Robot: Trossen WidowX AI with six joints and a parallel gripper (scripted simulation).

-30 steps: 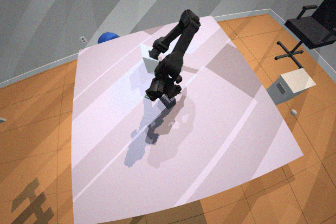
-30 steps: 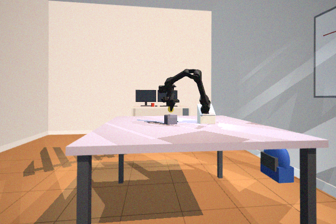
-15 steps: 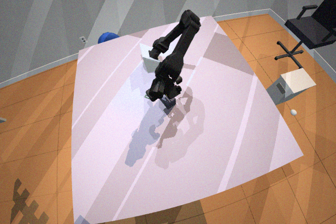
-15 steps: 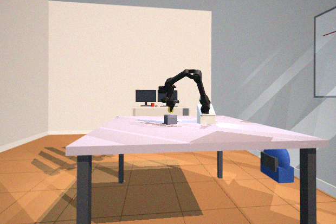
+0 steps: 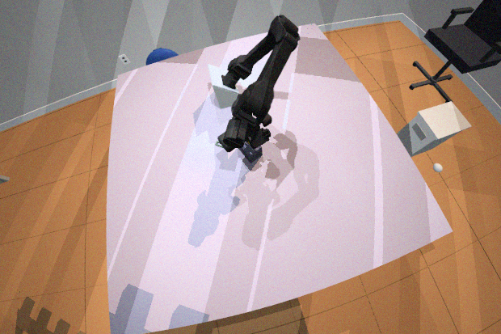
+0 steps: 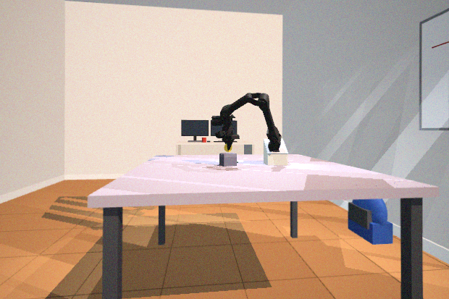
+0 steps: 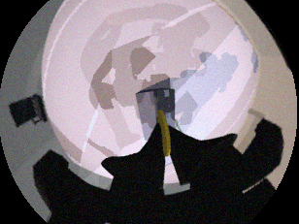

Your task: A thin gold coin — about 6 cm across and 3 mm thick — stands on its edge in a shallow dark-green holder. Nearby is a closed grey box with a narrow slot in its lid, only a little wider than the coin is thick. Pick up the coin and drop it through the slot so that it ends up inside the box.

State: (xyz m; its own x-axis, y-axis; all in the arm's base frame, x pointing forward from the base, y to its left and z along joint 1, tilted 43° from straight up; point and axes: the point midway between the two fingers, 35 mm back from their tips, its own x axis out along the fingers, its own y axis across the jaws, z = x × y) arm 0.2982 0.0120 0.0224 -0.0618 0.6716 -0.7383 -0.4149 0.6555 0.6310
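Right now the gold coin is 20 mm above my gripper tip.
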